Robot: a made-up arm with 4 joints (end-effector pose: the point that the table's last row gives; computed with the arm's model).
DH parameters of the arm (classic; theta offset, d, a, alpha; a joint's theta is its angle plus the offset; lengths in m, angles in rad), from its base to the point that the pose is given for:
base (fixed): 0.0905 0 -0.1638 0
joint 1: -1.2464 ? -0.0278 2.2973
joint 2: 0 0.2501 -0.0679 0.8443
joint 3: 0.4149 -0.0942 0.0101 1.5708
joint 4: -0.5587 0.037 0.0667 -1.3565
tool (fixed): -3.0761 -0.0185 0 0
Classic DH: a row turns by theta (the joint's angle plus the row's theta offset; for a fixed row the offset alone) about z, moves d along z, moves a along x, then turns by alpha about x.
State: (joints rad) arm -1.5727 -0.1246 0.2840 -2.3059
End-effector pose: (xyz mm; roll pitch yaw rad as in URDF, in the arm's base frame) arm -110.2 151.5 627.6 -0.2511 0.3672 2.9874
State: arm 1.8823 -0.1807 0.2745 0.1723
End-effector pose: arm -32.7 -168.1 658.4 2.9917 0.2669 -3.0248
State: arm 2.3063 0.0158 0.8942 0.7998
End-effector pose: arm 51.0 -159.9 619.8 2.9315 -0.2523 2.9093
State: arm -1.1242 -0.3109 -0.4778 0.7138
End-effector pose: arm -271.0 83.1 622.1 2.9124 -0.3994 1.0741
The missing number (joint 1, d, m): 0.6903
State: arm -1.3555 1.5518 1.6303 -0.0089
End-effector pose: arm -82.0 181.2 509.8 2.4446 -0.4654 -2.6678
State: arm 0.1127 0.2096 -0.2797 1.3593
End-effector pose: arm -319.0 -72.8 583.5 2.9364 -0.6618 1.7697
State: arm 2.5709 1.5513 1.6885 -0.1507
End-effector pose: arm -88.5 -210.1 515.9 2.5151 -0.3558 1.1448
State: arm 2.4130 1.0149 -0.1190 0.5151
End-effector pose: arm -37.6 -148.0 620.3 2.3736 0.5624 -3.1226
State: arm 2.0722 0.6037 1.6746 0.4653
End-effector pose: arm -90.8 -286.5 591.4 2.6016 -0.2367 1.5220
